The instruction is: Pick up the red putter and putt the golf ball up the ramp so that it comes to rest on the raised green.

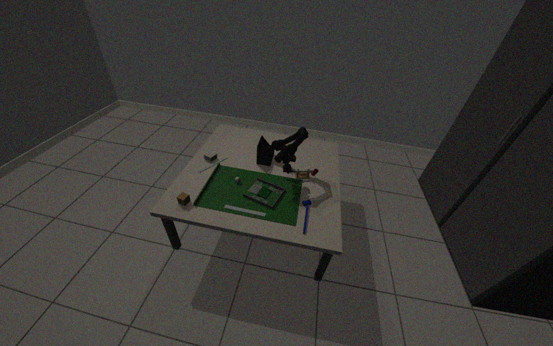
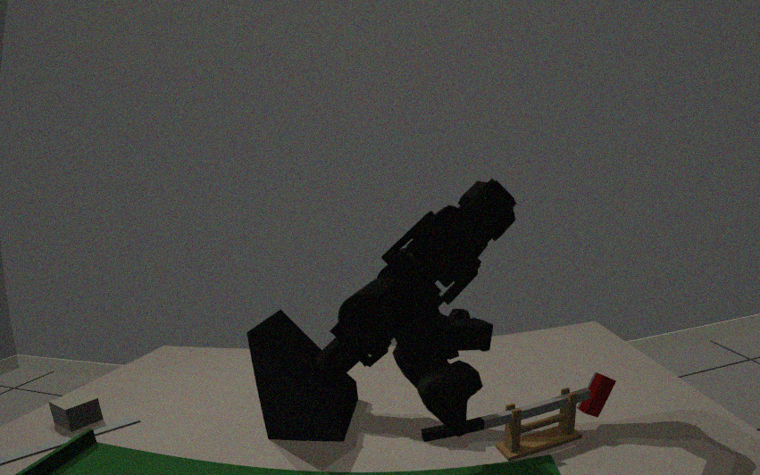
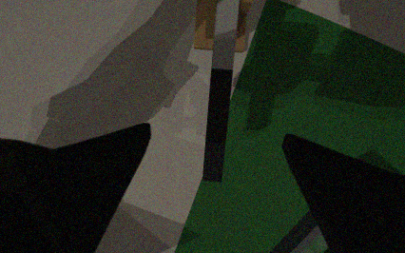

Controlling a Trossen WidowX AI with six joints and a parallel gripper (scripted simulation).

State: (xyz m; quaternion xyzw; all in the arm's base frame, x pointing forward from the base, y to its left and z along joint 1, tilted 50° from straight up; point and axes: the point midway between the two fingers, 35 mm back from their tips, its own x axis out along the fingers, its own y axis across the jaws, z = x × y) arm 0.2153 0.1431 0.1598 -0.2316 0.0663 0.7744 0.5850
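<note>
The red putter lies 40 mm behind my gripper tip, 110 mm to the left of it and 20 mm below it. Round my gripper tip: wooden stand (40 mm behind, 130 mm to the left, 40 mm below); green mat (270 mm ahead, 210 mm to the right, 70 mm below); white golf ball (200 mm ahead, 360 mm to the right, 50 mm below).
</note>
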